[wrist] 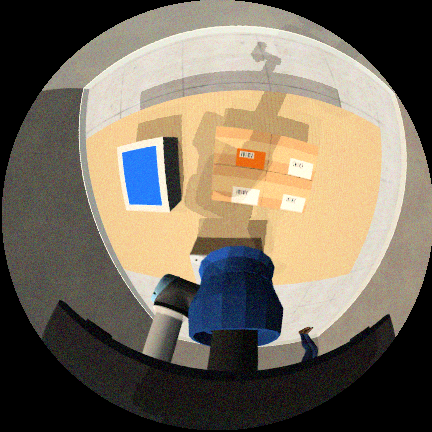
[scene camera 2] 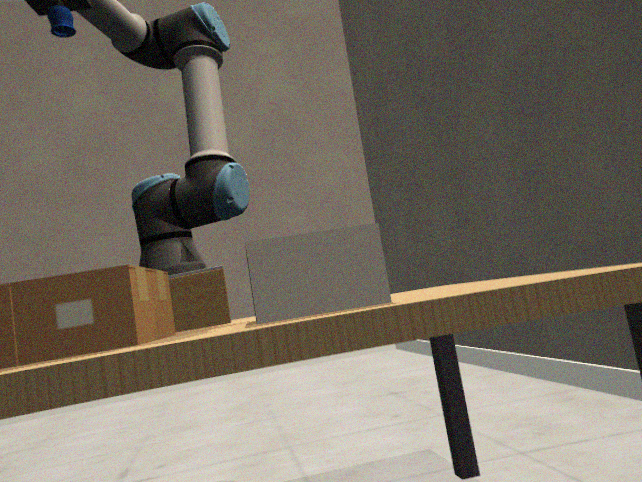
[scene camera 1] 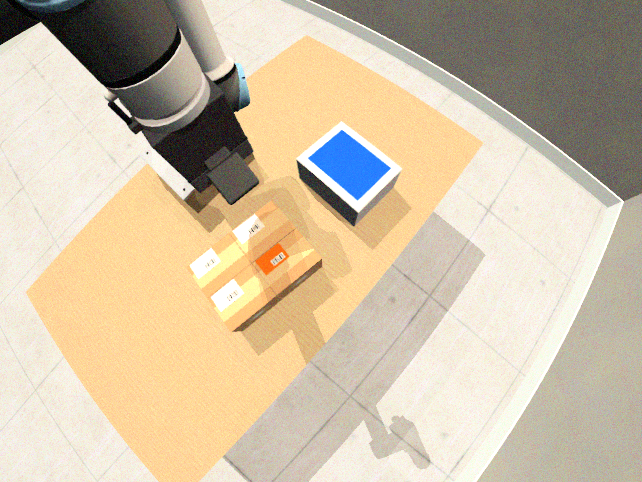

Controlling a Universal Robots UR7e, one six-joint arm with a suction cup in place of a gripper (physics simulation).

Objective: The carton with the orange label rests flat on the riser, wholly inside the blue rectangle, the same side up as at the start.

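Places are measured from the arm's base along level axes (x ahead, y left, z up), in millimetres.
Pixels of known places: hand at its tool point: (wrist: 236,275) (scene camera 2: 63,31); arm's base at its link origin: (scene camera 2: 173,279).
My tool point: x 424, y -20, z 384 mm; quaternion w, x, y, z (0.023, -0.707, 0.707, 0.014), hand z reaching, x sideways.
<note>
Ahead of a thing's pixels: the offset from my tool point to its top centre. Level surfaces: height alone.
The carton with the orange label {dy +1, dx +49, dz -391 mm} (scene camera 1: 300,252) (wrist: 226,150) lies flat on the table, label up, in a block with three white-labelled cartons. In scene camera 2 a carton (scene camera 2: 111,316) stands at the block's near right end; its top is hidden. The riser {dy +324, dx -62, dz -381 mm} (scene camera 1: 326,193) (scene camera 2: 318,274) (wrist: 171,175) stands apart from the block, with the blue rectangle {dy +324, dx -62, dz -381 mm} (scene camera 1: 350,163) (wrist: 142,176) bare on its top. My gripper, a blue suction cup (scene camera 2: 63,34) (wrist: 236,255), is open and holds nothing, high above the table. The cup is hidden in scene camera 1.
White-labelled cartons {dy -153, dx -62, dz -391 mm} (scene camera 1: 204,263) {dy -153, dx +50, dz -391 mm} (scene camera 1: 228,295) {dy +1, dx -62, dz -391 mm} (scene camera 1: 249,228) adjoin the orange-labelled one. A brown-sided box with a pale top (scene camera 1: 168,175) (scene camera 2: 201,298) (wrist: 227,245) stands near the arm's base. The table {dz -501 mm} (scene camera 1: 103,290) (wrist: 345,230) has its edge beyond the cartons and riser. Legs of a person (wrist: 309,345) show in the wrist view.
</note>
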